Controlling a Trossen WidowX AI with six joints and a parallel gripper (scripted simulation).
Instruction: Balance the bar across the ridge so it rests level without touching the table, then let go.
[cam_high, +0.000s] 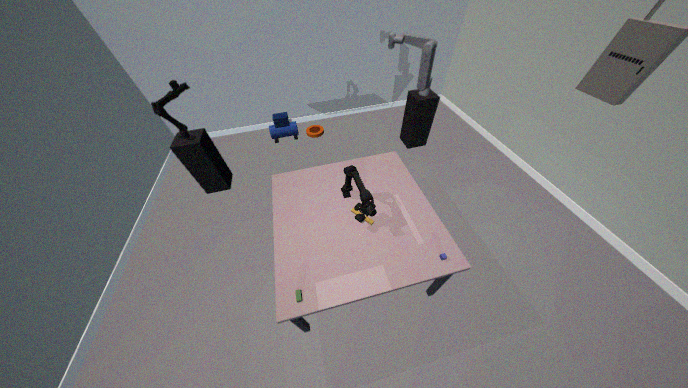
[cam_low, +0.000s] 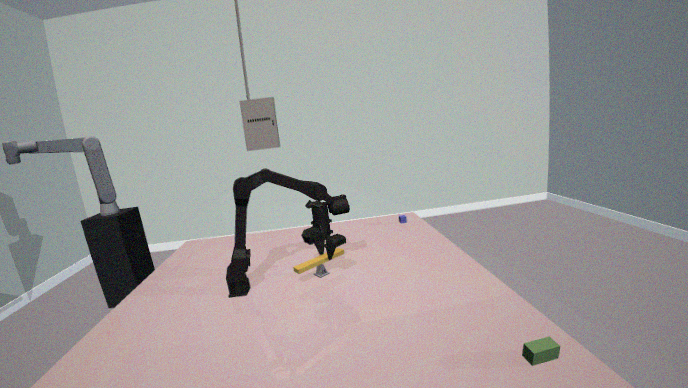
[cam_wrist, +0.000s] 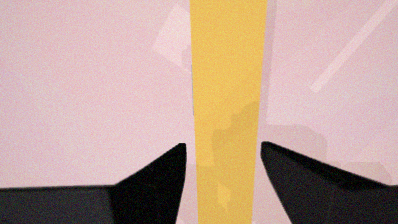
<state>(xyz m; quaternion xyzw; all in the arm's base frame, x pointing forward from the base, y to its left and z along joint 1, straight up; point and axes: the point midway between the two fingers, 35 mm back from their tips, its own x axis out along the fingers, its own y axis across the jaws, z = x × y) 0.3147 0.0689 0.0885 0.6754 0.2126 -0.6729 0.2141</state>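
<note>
My gripper tip is 20 mm past the yellow bar and 20 mm to the left of it. Round my gripper tip: small blue cube 430 mm ahead, 430 mm to the left, 40 mm below; green block 430 mm ahead, 570 mm to the right, 40 mm below.
</note>
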